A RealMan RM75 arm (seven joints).
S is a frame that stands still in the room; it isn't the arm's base.
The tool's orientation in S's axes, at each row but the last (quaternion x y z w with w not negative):
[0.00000 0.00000 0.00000 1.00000]
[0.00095 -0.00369 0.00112 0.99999]
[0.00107 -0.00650 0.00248 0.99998]
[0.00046 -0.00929 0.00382 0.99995]
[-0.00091 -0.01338 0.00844 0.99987]
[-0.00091 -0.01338 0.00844 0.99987]
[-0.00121 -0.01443 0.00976 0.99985]
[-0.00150 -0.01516 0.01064 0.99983]
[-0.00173 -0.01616 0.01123 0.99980]
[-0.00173 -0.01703 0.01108 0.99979]
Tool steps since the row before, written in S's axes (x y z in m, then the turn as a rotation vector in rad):
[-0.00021 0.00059 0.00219 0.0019 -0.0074 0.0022]
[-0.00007 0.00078 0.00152 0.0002 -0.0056 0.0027]
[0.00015 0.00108 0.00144 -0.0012 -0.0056 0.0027]
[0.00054 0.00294 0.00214 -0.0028 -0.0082 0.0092]
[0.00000 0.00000 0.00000 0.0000 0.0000 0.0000]
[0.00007 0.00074 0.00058 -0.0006 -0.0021 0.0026]
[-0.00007 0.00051 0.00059 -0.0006 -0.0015 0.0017]
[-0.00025 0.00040 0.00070 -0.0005 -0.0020 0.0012]
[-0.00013 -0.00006 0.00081 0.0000 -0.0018 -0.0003]
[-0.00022 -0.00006 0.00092 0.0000 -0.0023 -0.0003]
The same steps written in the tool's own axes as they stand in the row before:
[-0.00021 0.00059 0.00219 0.0019 -0.0074 0.0022]
[-0.00006 0.00078 0.00152 0.0002 -0.0056 0.0027]
[0.00017 0.00108 0.00144 -0.0012 -0.0056 0.0027]
[0.00060 0.00294 0.00213 -0.0027 -0.0082 0.0093]
[0.00000 0.00000 0.00000 0.0000 0.0000 0.0000]
[0.00010 0.00074 0.00058 -0.0006 -0.0021 0.0026]
[-0.00004 0.00051 0.00059 -0.0006 -0.0015 0.0017]
[-0.00022 0.00040 0.00071 -0.0005 -0.0020 0.0012]
[-0.00011 -0.00006 0.00081 -0.0001 -0.0018 -0.0003]
[-0.00019 -0.00006 0.00093 -0.0001 -0.0023 -0.0003]

